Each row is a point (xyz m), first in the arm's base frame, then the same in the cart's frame.
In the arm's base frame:
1: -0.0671 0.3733 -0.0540
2: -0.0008 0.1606 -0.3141
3: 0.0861 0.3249 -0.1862
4: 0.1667 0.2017 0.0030
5: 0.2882 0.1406 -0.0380
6: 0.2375 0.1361 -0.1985
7: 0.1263 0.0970 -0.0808
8: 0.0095 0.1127 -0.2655
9: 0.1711 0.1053 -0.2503
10: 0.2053 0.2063 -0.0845
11: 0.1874 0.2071 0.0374
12: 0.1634 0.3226 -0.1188
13: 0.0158 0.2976 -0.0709
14: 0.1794 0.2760 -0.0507
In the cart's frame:
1: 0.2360 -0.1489 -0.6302
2: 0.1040 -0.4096 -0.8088
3: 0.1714 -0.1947 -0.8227
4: 0.4068 -0.2200 -0.8607
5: 0.4215 -0.2554 -0.9975
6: 0.2693 -0.3273 -1.0003
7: 0.3651 -0.3536 -0.8666
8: 0.1687 -0.4336 -0.8117
9: 0.2208 -0.3907 -0.9594
10: 0.3356 -0.2346 -0.9230
11: 0.4398 -0.1979 -0.8685
12: 0.2494 -0.1529 -0.8746
13: 0.2694 -0.1999 -0.7259
14: 0.3321 -0.1676 -0.8765

